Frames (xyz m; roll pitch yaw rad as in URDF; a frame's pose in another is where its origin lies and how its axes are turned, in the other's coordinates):
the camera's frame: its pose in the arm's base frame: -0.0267 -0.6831 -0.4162 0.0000 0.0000 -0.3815
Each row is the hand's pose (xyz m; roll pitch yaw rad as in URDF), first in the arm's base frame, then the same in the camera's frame.
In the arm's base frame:
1: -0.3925 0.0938 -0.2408 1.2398 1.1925 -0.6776
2: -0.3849 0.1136 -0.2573 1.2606 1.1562 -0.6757
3: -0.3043 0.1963 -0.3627 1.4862 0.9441 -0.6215
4: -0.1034 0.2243 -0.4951 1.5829 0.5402 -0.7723
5: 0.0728 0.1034 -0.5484 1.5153 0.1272 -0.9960
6: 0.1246 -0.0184 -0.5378 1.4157 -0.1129 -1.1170
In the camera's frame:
1: -0.6288 0.5849 0.1754 1.2398 1.1925 -0.2961
2: -0.6291 0.6061 0.1589 1.2606 1.1562 -0.2942
3: -0.5851 0.7128 0.0535 1.4862 0.9441 -0.2400
4: -0.4090 0.8136 -0.0789 1.5829 0.5402 -0.3908
5: -0.2005 0.7670 -0.1322 1.5153 0.1272 -0.6145
6: -0.1071 0.6732 -0.1216 1.4157 -0.1129 -0.7355

